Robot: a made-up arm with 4 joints.
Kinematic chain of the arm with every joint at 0, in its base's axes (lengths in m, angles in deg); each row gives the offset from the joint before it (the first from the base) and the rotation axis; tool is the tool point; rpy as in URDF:
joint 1: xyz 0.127 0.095 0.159 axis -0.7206 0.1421 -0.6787
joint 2: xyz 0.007 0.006 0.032 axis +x
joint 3: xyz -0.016 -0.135 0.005 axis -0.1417 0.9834 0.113
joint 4: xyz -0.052 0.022 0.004 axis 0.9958 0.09 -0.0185
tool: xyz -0.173 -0.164 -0.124 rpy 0 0 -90
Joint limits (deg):
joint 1: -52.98..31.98
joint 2: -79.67..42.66
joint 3: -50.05..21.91
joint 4: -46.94..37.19
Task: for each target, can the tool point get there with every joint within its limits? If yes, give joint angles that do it. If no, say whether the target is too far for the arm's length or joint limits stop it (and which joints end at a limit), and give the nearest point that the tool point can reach.
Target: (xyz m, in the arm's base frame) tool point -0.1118 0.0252 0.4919
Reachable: yes | joints 17.72 -49.39 4.73 -37.75
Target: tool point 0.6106 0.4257 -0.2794
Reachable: no: too far | nearest point 0.1785 0.1357 -0.1320 | short by 0.541 m
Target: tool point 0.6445 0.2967 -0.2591
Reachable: no: too far | nearest point 0.2138 0.0771 -0.1290 | short by 0.501 m
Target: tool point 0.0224 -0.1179 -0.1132
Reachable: yes | joints -29.42 12.24 -16.21 -10.98
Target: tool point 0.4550 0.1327 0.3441
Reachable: no: joint limits stop it (at a limit: joint 1, joint 2, joint 3, joint 4) | nearest point 0.2946 -0.1671 0.0671 | short by 0.439 m
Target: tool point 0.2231 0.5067 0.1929
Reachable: no: joint limits stop it (at a limit: joint 1, joint 2, joint 3, joint 4) | nearest point 0.0192 0.3182 0.0007 | short by 0.338 m
